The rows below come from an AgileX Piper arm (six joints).
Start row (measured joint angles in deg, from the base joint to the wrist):
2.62 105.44 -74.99 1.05 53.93 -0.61
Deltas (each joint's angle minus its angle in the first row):
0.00 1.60 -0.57 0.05 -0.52 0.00
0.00 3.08 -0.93 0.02 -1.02 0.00
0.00 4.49 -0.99 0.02 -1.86 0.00
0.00 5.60 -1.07 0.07 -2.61 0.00
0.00 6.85 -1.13 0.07 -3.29 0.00
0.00 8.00 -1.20 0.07 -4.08 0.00
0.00 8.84 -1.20 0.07 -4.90 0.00
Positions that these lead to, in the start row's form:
2.62 107.04 -75.56 1.10 53.41 -0.61
2.62 108.52 -75.92 1.07 52.91 -0.61
2.62 109.93 -75.98 1.07 52.07 -0.61
2.62 111.04 -76.06 1.12 51.32 -0.61
2.62 112.29 -76.12 1.12 50.64 -0.61
2.62 113.44 -76.19 1.12 49.85 -0.61
2.62 114.28 -76.19 1.12 49.03 -0.61

